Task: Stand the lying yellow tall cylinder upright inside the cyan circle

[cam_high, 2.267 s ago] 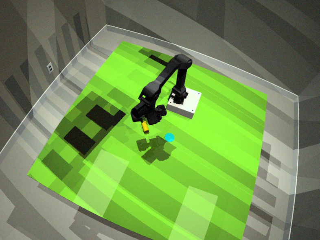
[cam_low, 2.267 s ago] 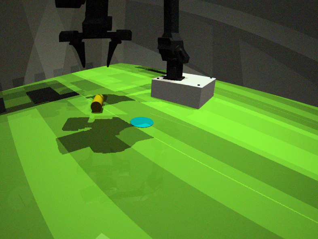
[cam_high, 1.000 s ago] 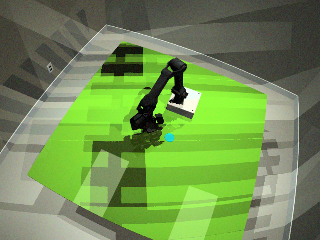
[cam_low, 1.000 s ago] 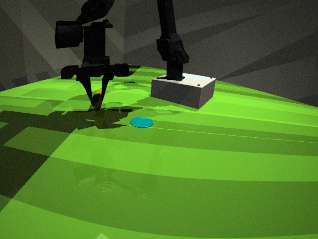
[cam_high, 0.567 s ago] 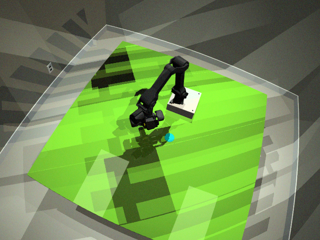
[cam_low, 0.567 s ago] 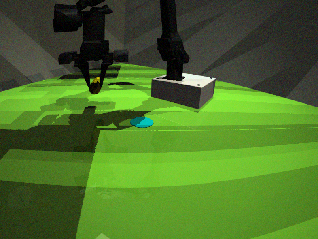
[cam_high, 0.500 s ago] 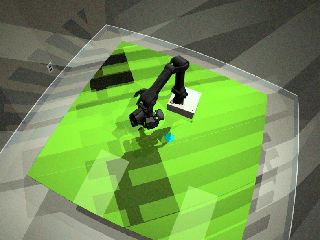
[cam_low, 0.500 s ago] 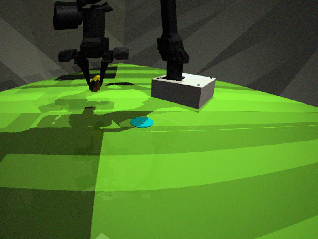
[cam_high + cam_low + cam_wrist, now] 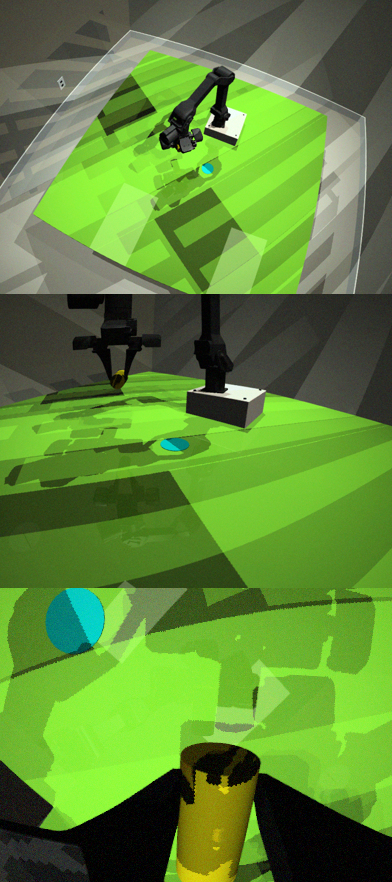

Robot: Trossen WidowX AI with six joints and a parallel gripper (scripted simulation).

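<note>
Now: the cyan circle 10 mm ahead of my gripper tip, 150 mm to the left of it and 120 mm below it. Also, from my gripper tip: yellow cylinder (20 mm behind, 10 mm to the right).
</note>
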